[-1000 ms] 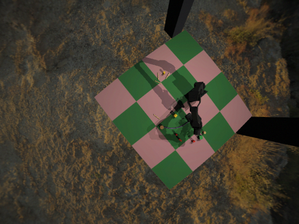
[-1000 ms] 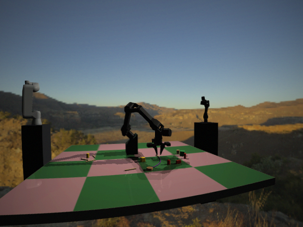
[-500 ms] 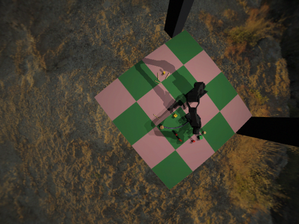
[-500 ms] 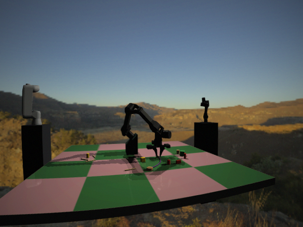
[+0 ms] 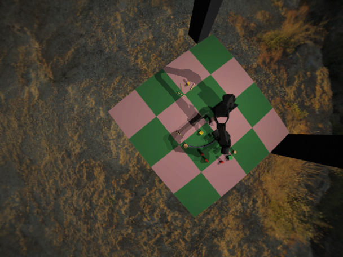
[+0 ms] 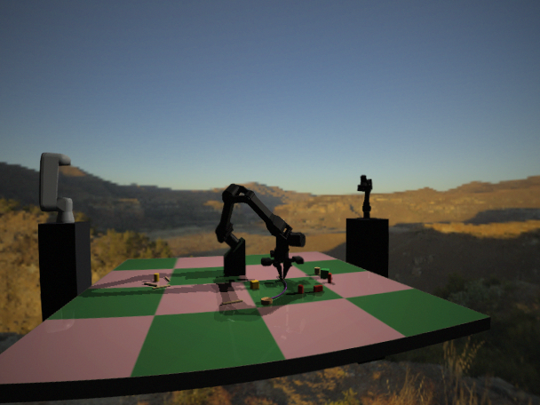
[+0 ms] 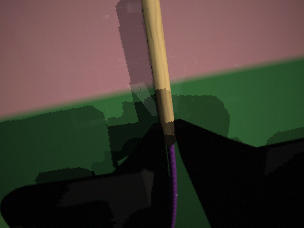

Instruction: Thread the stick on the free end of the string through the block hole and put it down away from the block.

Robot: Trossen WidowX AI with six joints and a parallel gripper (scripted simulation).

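Right now my gripper tip is 19 cm short of the red cylinder, 2 cm to the right of it and 1 cm below it. The rest, counted from my gripper tip: stick: 2 cm behind; then wooden cylinder: 19 cm to the left, 6 cm behind, 1 cm above; then yellow wooden block: 14 cm to the right, 8 cm ahead, 1 cm above.
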